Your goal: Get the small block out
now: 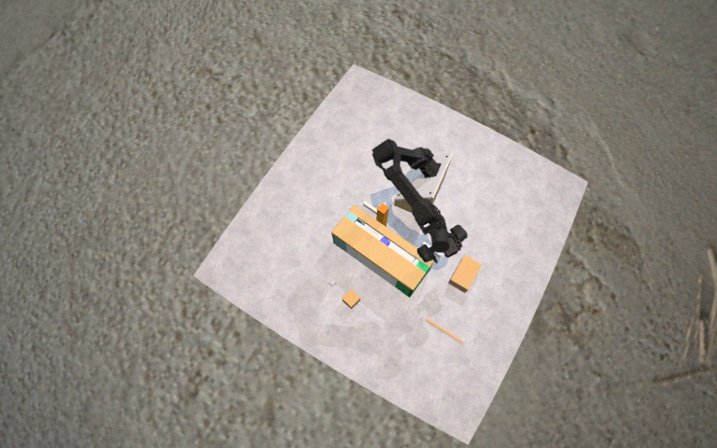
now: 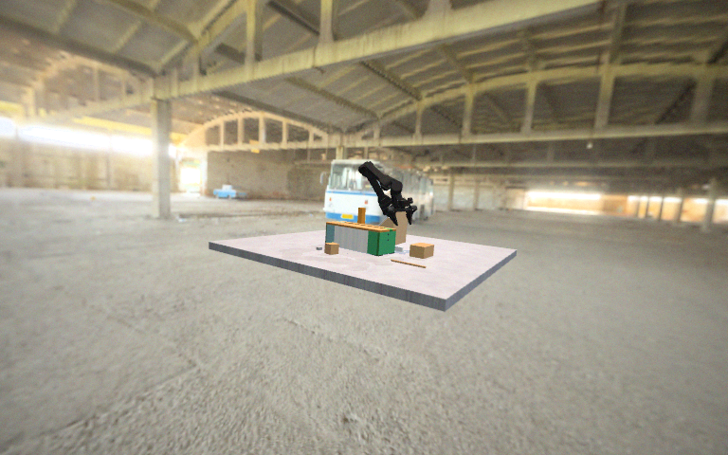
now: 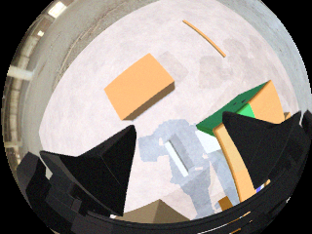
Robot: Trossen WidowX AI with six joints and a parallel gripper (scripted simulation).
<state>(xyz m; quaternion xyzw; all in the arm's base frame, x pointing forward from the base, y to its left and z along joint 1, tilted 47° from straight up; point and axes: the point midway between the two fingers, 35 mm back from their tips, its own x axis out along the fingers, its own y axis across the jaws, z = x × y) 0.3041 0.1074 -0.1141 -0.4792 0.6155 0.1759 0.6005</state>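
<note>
Now: gripper tip 240 mm to the left of the small blue block, 60 mm above it and 20 mm short of it. Round my gripper tip: flat orange block 120 mm below, 100 mm to the left, 10 mm behind; orange-topped box 220 mm to the right, 90 mm below, 10 mm ahead; thin orange stick 230 mm ahead, 150 mm below, 110 mm to the left.
</note>
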